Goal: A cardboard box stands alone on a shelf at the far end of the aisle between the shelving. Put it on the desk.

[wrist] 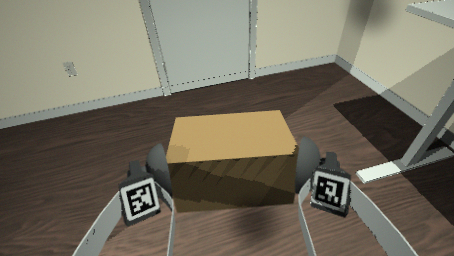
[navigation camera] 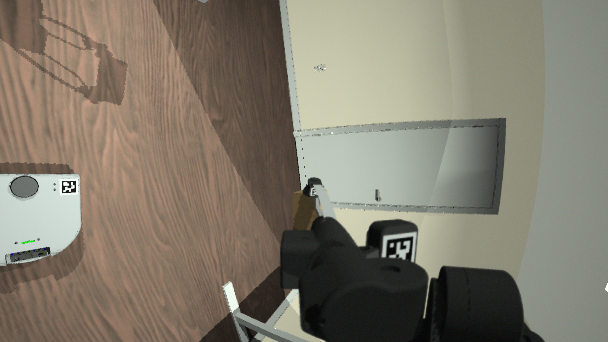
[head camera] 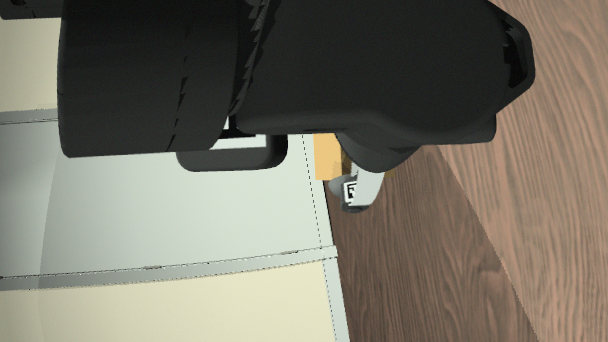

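Seen in the pictures: gripper, between the fingertips: [wrist: 232, 160] [navigation camera: 312, 216]; robot's base, origin of its link: [navigation camera: 25, 185].
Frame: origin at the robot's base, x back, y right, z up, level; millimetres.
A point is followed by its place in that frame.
Note:
The cardboard box [head camera: 326, 156] @(x 1, y 381, z 1095 mm) [navigation camera: 303, 211] @(x 13, y 346, z 1071 mm) [wrist: 231, 137] @(x 26, y 375, z 1096 mm) is a tan-brown block. In the wrist view it is level between my two rounded fingertips, which press on its left and right ends. My gripper [wrist: 232, 160] @(x 26, y 369, z 1077 mm) is shut on it and holds it in the air above the wood floor. In the head camera view my wrist hides much of the box, and one finger shows beside it. The desk [wrist: 436, 11] @(x 797, y 1092, z 950 mm) shows in part at the upper right of the wrist view, with its white top and a grey leg. A desk leg also shows at the bottom of the navigation view.
A grey door [head camera: 200, 210] @(x -214, y 2189, z 723 mm) [navigation camera: 395, 167] @(x -109, y 2215, z 1099 mm) [wrist: 202, 40] @(x -125, y 2211, z 455 mm) in a cream wall stands beyond the box. The desk's foot [wrist: 381, 171] [navigation camera: 229, 296] reaches out over the floor. My white base [navigation camera: 45, 217] @(x 111, y 54, z 159 mm) is at the left of the navigation view. A wall outlet [wrist: 70, 69] @(x -1167, y 1972, z 397 mm) is left of the door.

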